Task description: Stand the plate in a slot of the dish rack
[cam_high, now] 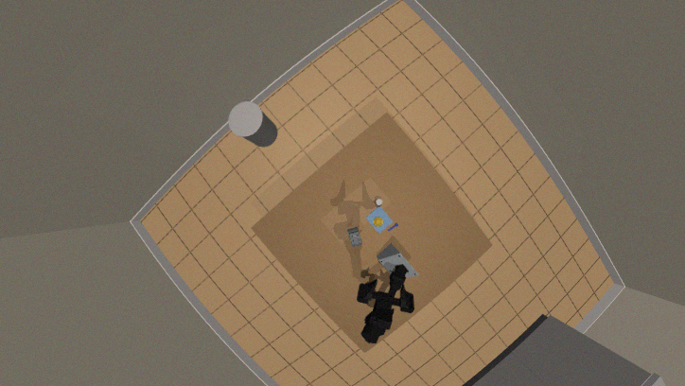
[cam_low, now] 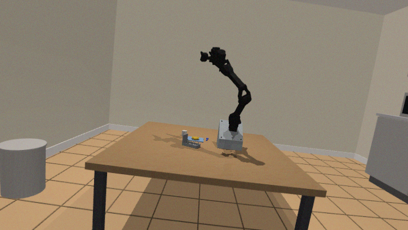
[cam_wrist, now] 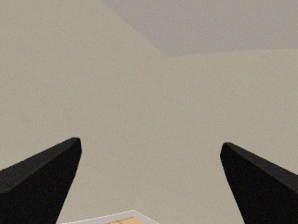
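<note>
Right now my gripper tip is 710 mm above the yellow plate and 130 mm to the left of it. From my gripper tip the other things lie so: white cup: 700 mm below, 210 mm to the right, 110 mm ahead; then light blue mat: 720 mm below, 140 mm to the right; then grey dish rack: 700 mm below, 70 mm to the left, 20 mm ahead.
</note>
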